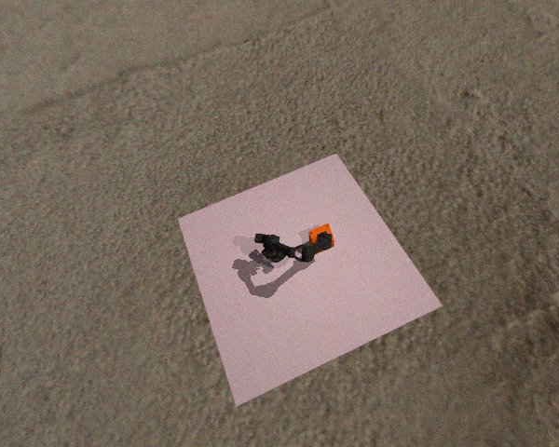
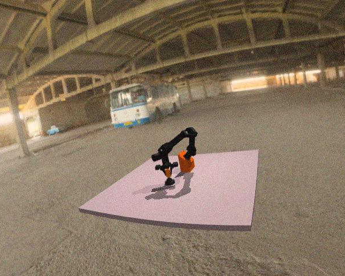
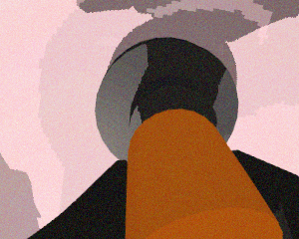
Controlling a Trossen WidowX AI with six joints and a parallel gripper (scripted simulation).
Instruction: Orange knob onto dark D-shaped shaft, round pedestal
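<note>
Now: the round pedestal 4 cm below my gripper tip. Round my gripper tip: orange knob 2 cm above.
</note>
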